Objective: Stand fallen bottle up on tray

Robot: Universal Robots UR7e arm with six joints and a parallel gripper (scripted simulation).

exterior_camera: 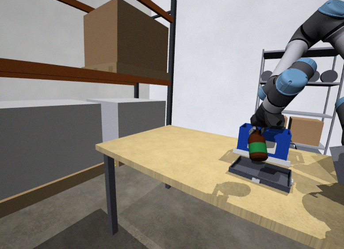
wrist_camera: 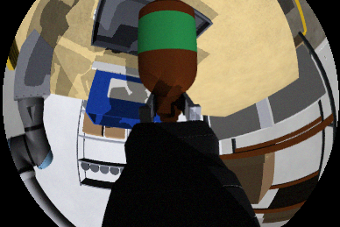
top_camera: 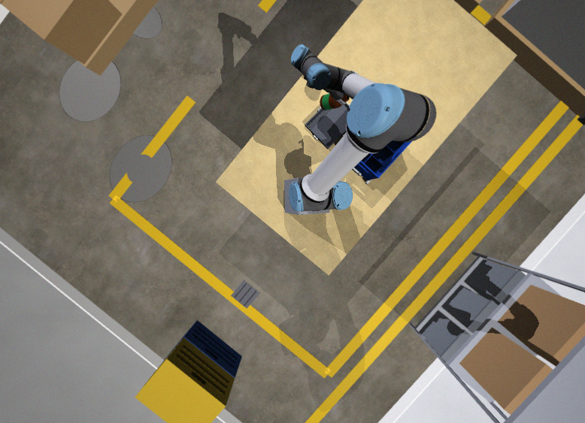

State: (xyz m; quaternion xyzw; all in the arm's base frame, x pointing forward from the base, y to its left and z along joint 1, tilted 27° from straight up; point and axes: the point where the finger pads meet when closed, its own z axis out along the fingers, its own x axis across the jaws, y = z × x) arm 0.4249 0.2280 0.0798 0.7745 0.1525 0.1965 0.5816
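Now: hand 10 mm past the bottle, 30 mm to the right of it and 40 mm above it. Round my hand: dark grey tray 50 mm behind, 10 mm to the right, 190 mm below; then blue crate 40 mm behind, 300 mm to the right, 120 mm below.
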